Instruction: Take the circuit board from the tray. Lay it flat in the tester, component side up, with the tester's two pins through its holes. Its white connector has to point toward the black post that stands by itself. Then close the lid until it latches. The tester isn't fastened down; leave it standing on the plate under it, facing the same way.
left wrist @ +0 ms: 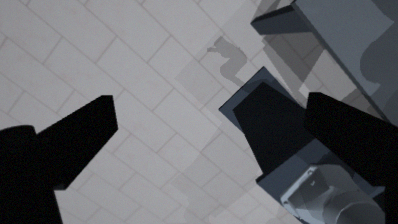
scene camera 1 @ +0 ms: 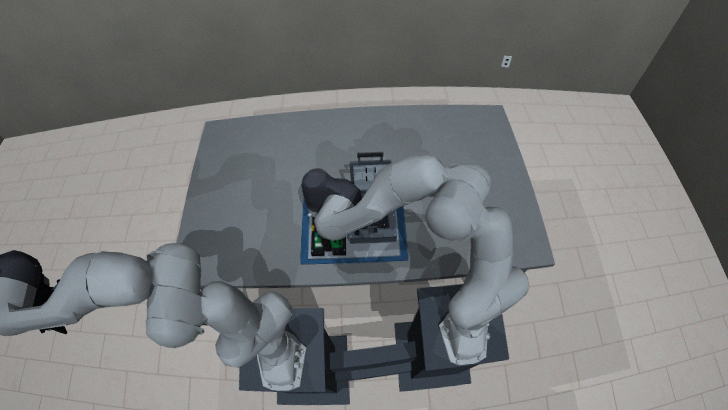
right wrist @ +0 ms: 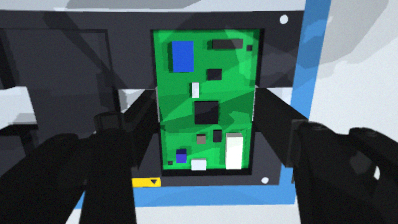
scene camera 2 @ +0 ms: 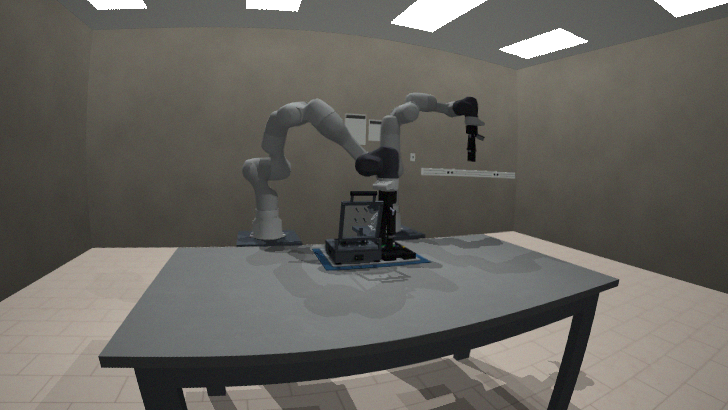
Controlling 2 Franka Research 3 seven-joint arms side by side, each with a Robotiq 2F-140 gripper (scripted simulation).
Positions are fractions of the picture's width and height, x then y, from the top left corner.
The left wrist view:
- my left gripper: 0.53, 0.50
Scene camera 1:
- tester: 0.51, 0.57
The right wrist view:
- my right gripper: 0.52, 0.47
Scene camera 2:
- my right gripper: 0.53, 0.60
